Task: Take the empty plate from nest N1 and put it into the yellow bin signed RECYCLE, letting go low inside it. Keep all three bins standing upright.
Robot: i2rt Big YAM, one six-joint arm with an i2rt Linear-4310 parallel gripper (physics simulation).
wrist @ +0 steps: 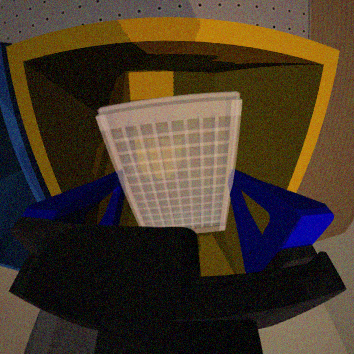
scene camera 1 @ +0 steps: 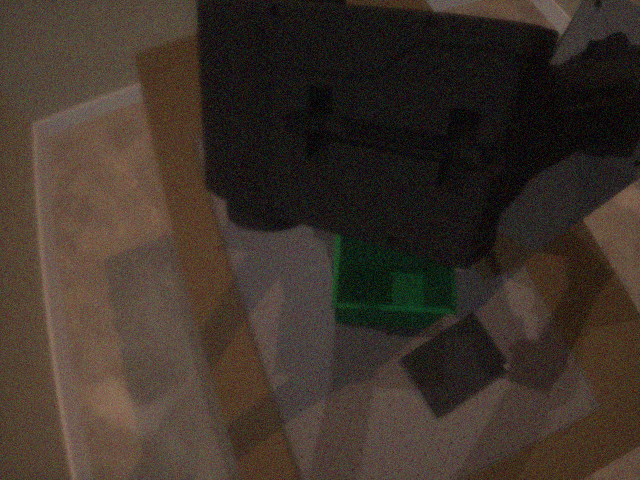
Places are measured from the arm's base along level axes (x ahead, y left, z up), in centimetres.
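Where they show: gripper, between the fingertips: [wrist: 176, 175].
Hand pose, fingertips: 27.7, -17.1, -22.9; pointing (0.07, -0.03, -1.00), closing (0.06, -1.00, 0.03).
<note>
Things, the pixels of their top centre, and the offset from my fingertips, as dx, dy, dz. "*": a spot on its surface instead.
- yellow bin, centre of its top: [wrist: 176, 227] -0.1, +0.2, +5.1
- blue bin, a spot on its surface: [wrist: 15, 200] * -5.2, +19.5, -1.6
- green bin, centre of its top: [scene camera 1: 394, 267] +2.5, +29.2, +5.0
- dark square, a spot on its surface: [scene camera 1: 453, 365] * -6.8, +45.0, -11.8
A pale, see-through plate with a grid of wells [wrist: 175, 165] is held between the two blue fingers of my gripper [wrist: 176, 175], seen in the wrist view. The fingers press on its left and right long edges. The yellow bin [wrist: 160, 31] lies open around and beneath the plate in that view, its rim standing on the left, far and right sides. How deep the plate is relative to the rim is hard to tell. In the scene view the dark arm hides the yellow bin and the plate. Nest N1 and the RECYCLE sign cannot be made out.
A blue bin [wrist: 15, 200] stands close against the left of the yellow bin in the wrist view. A green bin [scene camera 1: 395, 310] stands upright below the dark arm [scene camera 1: 361, 118] in the scene view. A dark square [scene camera 1: 453, 365] lies on the table near it.
</note>
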